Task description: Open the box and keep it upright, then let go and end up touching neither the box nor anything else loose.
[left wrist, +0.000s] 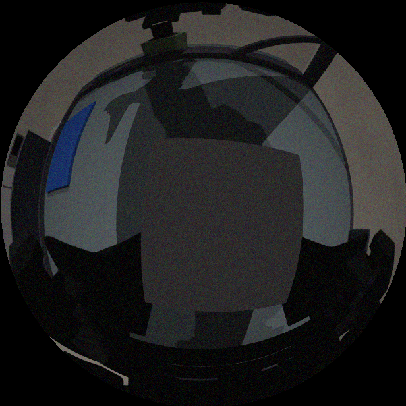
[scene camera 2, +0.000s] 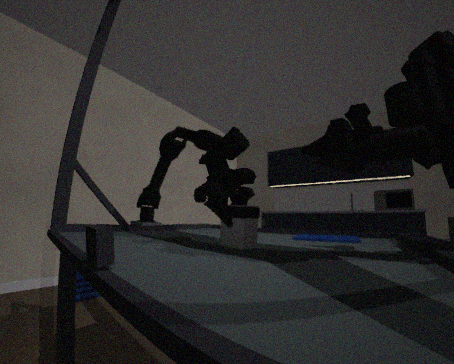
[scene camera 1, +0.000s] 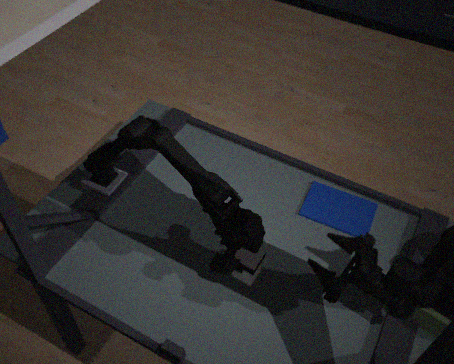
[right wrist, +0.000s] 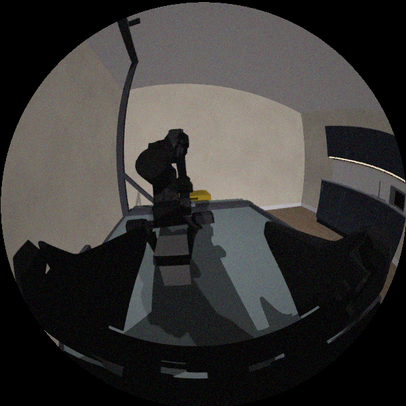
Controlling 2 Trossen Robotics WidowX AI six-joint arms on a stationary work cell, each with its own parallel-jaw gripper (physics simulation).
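Pixels of known places: left gripper, fingertip midpoint: point(scene camera 2: 238, 225) point(scene camera 1: 246, 262); right gripper, fingertip midpoint: point(scene camera 2: 309, 156) point(scene camera 1: 318, 246); left arm's base at its link origin: point(scene camera 2: 146, 221) point(scene camera 1: 104, 177); right arm's base at its link origin: point(scene camera 1: 446, 304).
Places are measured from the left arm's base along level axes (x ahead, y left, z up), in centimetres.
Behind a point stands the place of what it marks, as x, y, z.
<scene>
A small grey-brown box point(scene camera 1: 250, 270) point(scene camera 2: 240, 236) point(left wrist: 222, 200) point(right wrist: 176, 276) stands upright on the table. Its flat top looks closed, with a dark band below the top edge. My left gripper point(left wrist: 215, 228) points down over the box and is shut on it, with one finger at each side in the left wrist view; in scene camera 1 the arm hides part of the box. My right gripper point(scene camera 1: 319, 248) {69.1, -5.2, 17.8} point(right wrist: 206, 230) is open and empty, apart from the box, at the right in scene camera 1.
A flat blue panel point(scene camera 1: 340, 209) {69.5, 25.5, -2.6} point(scene camera 2: 327, 238) {69.7, 20.7, -2.6} point(left wrist: 70, 152) lies on the table point(scene camera 1: 240, 160) {33.1, 30.1, -3.4}, beyond my right gripper in scene camera 1. A dark post point(scene camera 2: 80, 115) {5.6, -33.9, 35.1} rises at the table's edge. A yellow object point(right wrist: 202, 195) shows behind the left arm in the right wrist view.
</scene>
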